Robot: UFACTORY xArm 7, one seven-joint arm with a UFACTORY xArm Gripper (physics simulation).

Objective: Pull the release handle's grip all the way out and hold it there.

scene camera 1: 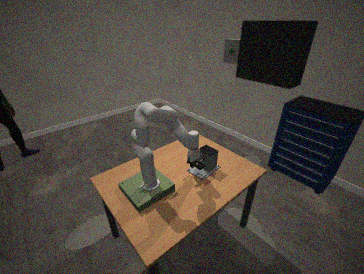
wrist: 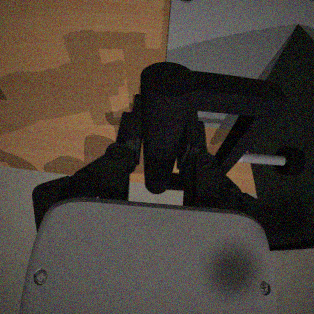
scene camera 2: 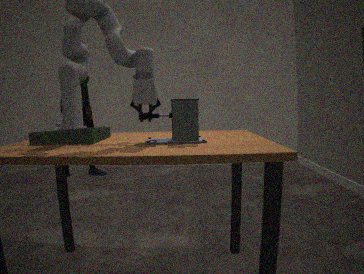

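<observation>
The release handle's black grip (wrist: 161,135) is an upright bar in the middle of the wrist view, with dark arms running right towards a grey-metal rod (wrist: 265,159) (scene camera 2: 164,115). A length of the rod shows between the handle and the dark box-shaped housing (scene camera 1: 210,157) (scene camera 2: 185,120) (wrist: 292,215). The housing stands on a light base plate (scene camera 2: 160,142) on the table. My gripper (scene camera 1: 196,163) (scene camera 2: 146,116) (wrist: 162,112) points down beside the housing, on the robot's side, and is shut on the grip, one finger on each side. Whether the rod is at its end stop cannot be told.
The wooden table (scene camera 1: 117,182) (scene camera 2: 250,145) carries my arm's green base block (scene camera 1: 131,188) (scene camera 2: 50,136). A blue drawer cabinet (scene camera 1: 312,145) stands beyond the table at the right. A person's legs (scene camera 1: 16,131) show at the left edge of scene camera 1.
</observation>
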